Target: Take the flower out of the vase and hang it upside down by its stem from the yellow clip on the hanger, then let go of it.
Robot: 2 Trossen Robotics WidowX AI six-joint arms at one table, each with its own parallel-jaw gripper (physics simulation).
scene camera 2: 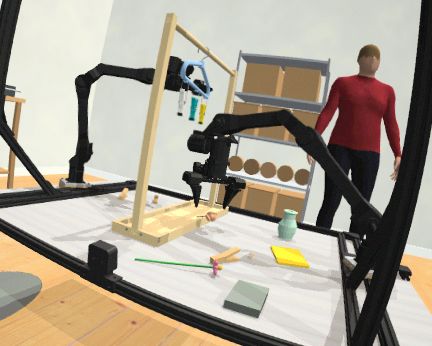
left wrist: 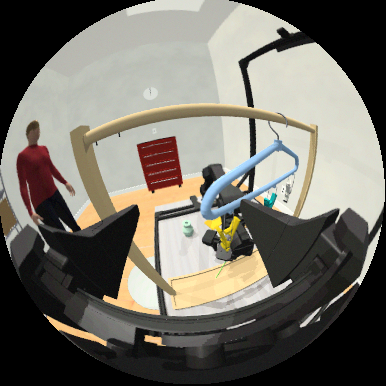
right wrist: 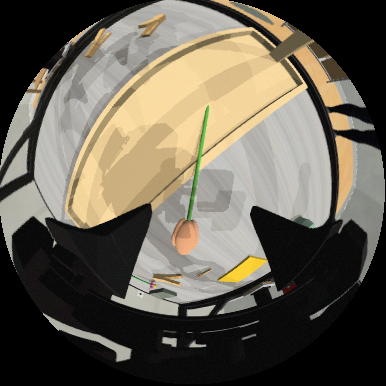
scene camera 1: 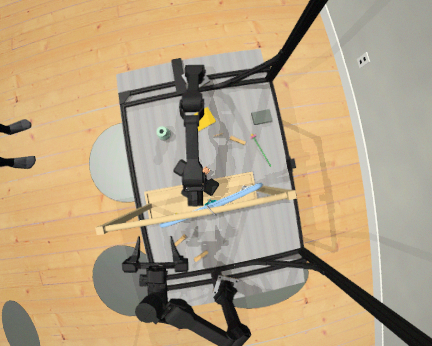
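Pixels of known places: left gripper, fingertip midpoint: (scene camera 2: 205, 88) (left wrist: 189, 207) (scene camera 1: 154, 236); right gripper, fingertip midpoint: (scene camera 2: 210, 208) (right wrist: 203, 210); left arm's base, link origin: (scene camera 2: 75, 181) (scene camera 1: 225, 286); right arm's base, link origin: (right wrist: 260, 290) (scene camera 1: 195, 77).
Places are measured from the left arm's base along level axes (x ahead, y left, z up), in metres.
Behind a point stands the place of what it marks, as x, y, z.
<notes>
The orange tulip (scene camera 1: 206, 170) @[0.508, 0.239, 0.033] (scene camera 2: 211, 216) @[0.517, 0.233, 0.021] (right wrist: 185, 237) @[0.496, 0.245, 0.028] lies by the wooden base (scene camera 2: 162, 241) @[0.551, 0.057, -0.024] (right wrist: 225, 55) @[0.294, 0.350, -0.022], its green stem reaching over the rim. The green vase (scene camera 1: 163, 133) @[0.609, 0.462, 0.057] (scene camera 2: 287, 225) @[0.630, 0.450, 0.015] (left wrist: 187, 228) @[0.599, 0.466, 0.028] stands upright, apart from it. The yellow clip (scene camera 2: 202, 114) @[0.338, 0.284, 0.309] (left wrist: 231, 235) @[0.330, 0.280, 0.315] hangs under the blue hanger (scene camera 1: 245, 191) @[0.472, 0.115, 0.424] (scene camera 2: 194, 63) @[0.466, 0.125, 0.423] (left wrist: 240, 168) @[0.336, 0.275, 0.422]. My right gripper (scene camera 1: 196, 177) @[0.468, 0.269, 0.030] (scene camera 2: 211, 206) @[0.468, 0.269, 0.030] (right wrist: 203, 210) @[0.468, 0.269, 0.030] is open and empty, pointing down above the tulip. My left gripper (scene camera 1: 155, 238) @[0.278, 0.324, 0.410] (left wrist: 189, 207) @[0.278, 0.324, 0.410] is open and empty, facing the hanger; in scene camera 2 it is partly hidden.
The rack's crossbar (scene camera 1: 150, 221) @[0.339, 0.330, 0.500] (left wrist: 200, 110) @[0.335, 0.315, 0.490] and post (scene camera 2: 154, 125) @[0.505, 0.017, 0.242] stand between the arms. A yellow pad (scene camera 1: 206, 119) @[0.739, 0.306, -0.027] (scene camera 2: 290, 256) @[0.735, 0.328, -0.027] (right wrist: 243, 269) @[0.716, 0.333, -0.026], a grey-green block (scene camera 1: 261, 117) @[0.823, 0.060, -0.018] (scene camera 2: 246, 298) @[0.838, 0.041, -0.017], a pink flower (scene camera 2: 175, 263) @[0.669, 0.014, -0.022] and several wooden clothespins (scene camera 1: 237, 140) @[0.681, 0.141, -0.012] (scene camera 2: 226, 256) @[0.689, 0.136, -0.015] lie around.
</notes>
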